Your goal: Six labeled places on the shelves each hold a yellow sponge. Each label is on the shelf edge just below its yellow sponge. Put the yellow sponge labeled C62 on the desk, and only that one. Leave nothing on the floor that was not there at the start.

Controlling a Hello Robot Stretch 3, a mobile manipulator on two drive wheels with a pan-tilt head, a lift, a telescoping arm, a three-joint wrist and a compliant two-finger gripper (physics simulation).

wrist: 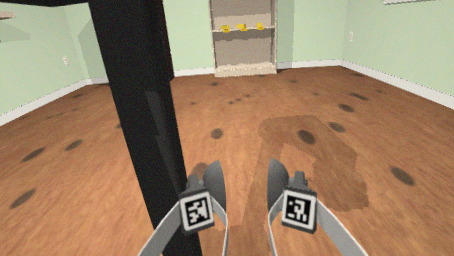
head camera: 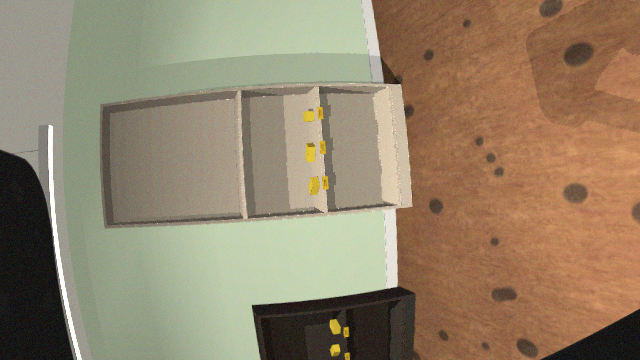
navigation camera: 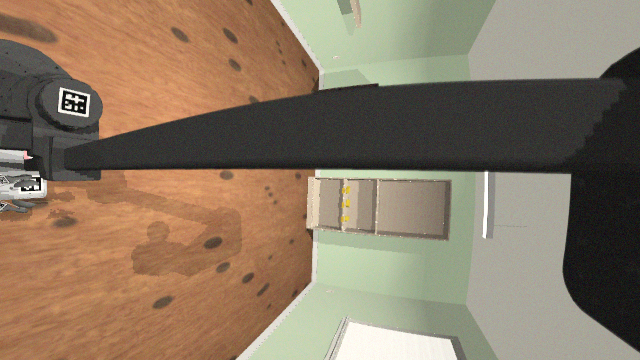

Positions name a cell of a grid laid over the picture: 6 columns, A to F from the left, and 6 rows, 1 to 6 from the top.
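A beige shelf unit (head camera: C3) (navigation camera: D4) can be seen, and so can the gripper (wrist: D5).
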